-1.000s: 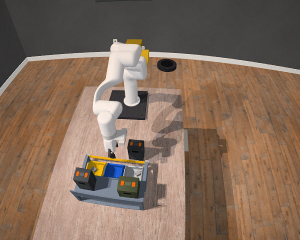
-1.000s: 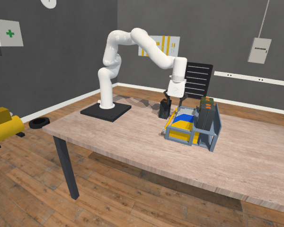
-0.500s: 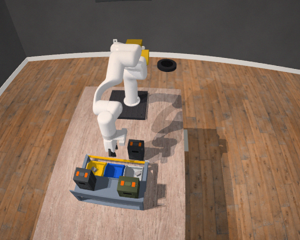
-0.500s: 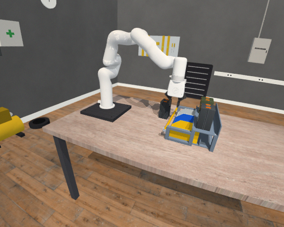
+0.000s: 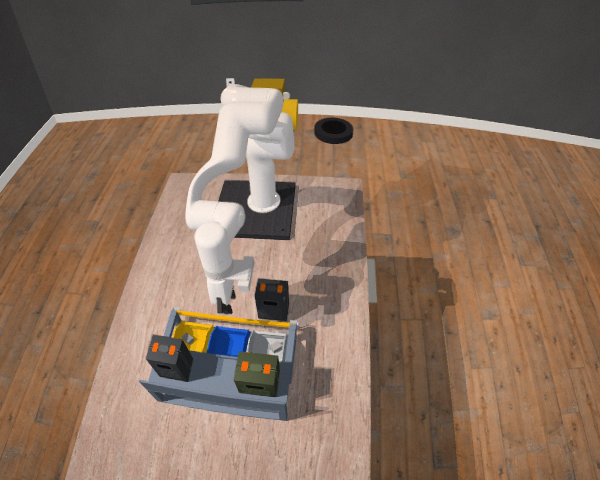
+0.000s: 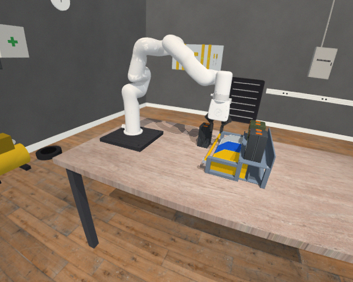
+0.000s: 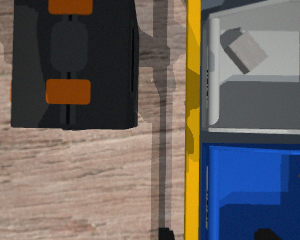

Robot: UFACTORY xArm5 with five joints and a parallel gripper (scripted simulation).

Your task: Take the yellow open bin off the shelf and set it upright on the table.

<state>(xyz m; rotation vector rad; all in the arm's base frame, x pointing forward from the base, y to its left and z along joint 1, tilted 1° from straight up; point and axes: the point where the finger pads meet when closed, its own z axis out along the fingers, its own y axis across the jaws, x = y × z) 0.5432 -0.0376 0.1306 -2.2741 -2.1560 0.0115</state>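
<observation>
Now: hand 100 mm above the thin yellow rod. From my hand the other things lie so: grey shelf: 130 mm ahead, 90 mm below, 10 mm to the right; then pale grey bin: 120 mm below, 110 mm to the left, 110 mm ahead; then blue bin: 120 mm below, 100 mm ahead, 10 mm to the right.
</observation>
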